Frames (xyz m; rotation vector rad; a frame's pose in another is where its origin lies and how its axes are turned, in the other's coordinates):
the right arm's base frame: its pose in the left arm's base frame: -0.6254 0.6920 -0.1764 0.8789 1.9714 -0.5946
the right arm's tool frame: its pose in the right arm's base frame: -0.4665 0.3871 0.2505 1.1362 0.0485 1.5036
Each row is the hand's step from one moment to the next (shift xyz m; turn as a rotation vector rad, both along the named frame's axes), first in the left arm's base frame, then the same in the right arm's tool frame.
Working: the left arm's base frame: its pose in the right arm's tool frame: -0.0266 0.5061 0.3340 -2.5879 -0.3598 0.6576

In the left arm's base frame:
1: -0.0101 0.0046 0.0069 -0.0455 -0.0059 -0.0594
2: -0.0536 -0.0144 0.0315 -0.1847 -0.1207 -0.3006
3: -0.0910 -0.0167 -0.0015 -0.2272 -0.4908 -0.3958
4: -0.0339 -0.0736 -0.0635 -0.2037 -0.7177 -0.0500
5: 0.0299 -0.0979 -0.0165 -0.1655 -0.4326 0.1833
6: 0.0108 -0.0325 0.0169 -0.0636 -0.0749 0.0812
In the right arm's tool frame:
1: -0.0115 -0.0051 -0.0037 -0.0097 -0.0318 0.0673
2: -0.0636 0.0049 0.0028 -0.0228 -0.0661 0.3663
3: -0.0792 -0.0178 0.0445 -0.0624 0.2065 0.6345
4: -0.0071 0.0296 0.0984 -0.2478 0.5339 0.4611
5: 0.0203 0.0896 0.0482 -0.2933 0.3823 0.1263
6: -0.0038 0.0379 -0.0020 -0.1055 0.0715 -0.0036

